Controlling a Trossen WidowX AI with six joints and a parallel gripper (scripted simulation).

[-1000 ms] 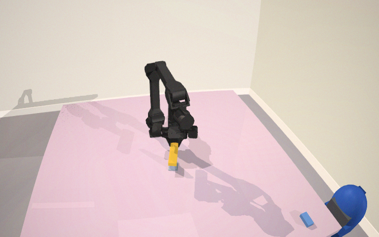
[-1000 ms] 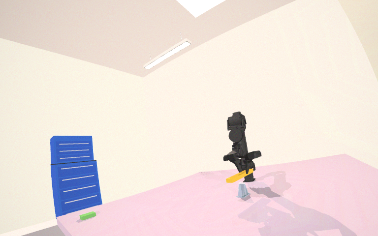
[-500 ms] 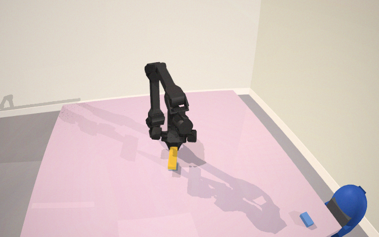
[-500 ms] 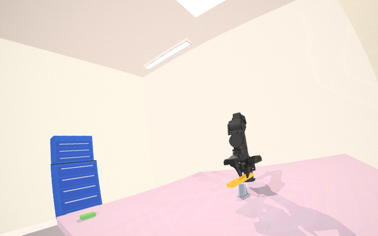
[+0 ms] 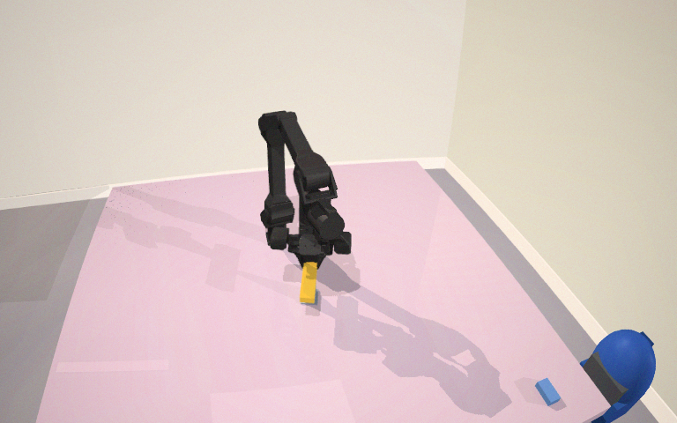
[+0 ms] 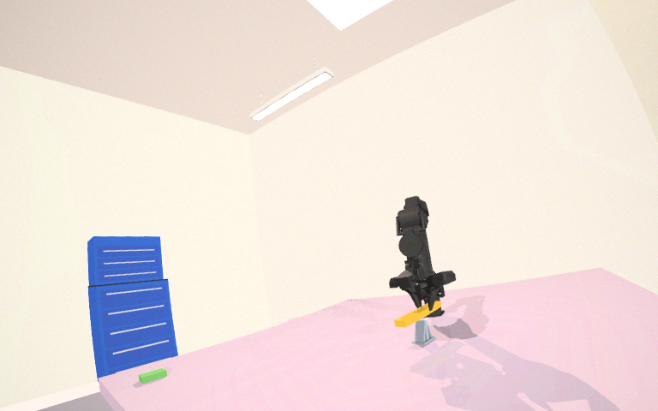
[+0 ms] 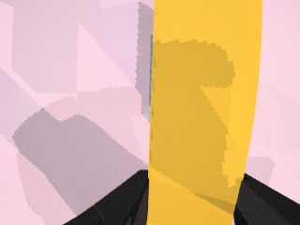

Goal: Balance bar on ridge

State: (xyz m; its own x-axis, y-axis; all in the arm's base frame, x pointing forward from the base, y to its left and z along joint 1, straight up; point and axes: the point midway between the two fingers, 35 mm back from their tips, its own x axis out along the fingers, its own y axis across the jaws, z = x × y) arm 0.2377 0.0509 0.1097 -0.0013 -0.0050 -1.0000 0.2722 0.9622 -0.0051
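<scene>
Now: gripper tip 3 cm short of the yellow bar and 1 cm to the left of it. From my gripper tip the other things lie so: blue block: 50 cm ahead, 45 cm to the left, 7 cm below; then green block: 50 cm ahead, 55 cm to the right, 7 cm below.
</scene>
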